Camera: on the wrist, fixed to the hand. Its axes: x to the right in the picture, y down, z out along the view.
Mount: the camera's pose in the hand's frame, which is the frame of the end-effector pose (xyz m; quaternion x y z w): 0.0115 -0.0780 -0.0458 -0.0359 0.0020 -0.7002 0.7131
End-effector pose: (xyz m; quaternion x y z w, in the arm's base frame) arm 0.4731 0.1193 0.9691 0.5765 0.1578 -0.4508 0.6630
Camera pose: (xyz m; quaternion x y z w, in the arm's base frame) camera 0.4328 0.1616 0.8991 0.2777 0.5337 -0.7788 0.1775
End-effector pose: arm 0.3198 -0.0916 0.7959 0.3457 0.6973 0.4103 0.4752
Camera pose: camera 0.2657 -0.1258 0.7310 -0.2596 0.7255 -0.0144 0.6372
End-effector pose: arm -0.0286 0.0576 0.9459 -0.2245 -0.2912 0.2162 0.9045
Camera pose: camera 0.0288 -0.0121 0.9589 0.0109 -0.3708 -0.4900 0.7888
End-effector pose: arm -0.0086 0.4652 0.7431 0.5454 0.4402 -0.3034 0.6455
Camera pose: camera -0.0826 0.4935 0.6979 0.0581 0.7080 -0.6514 0.2666
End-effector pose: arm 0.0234 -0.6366 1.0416 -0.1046 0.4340 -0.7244 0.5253
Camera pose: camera -0.0616 -0.6171 1.0682 0.3959 -0.2633 0.8690 0.1373
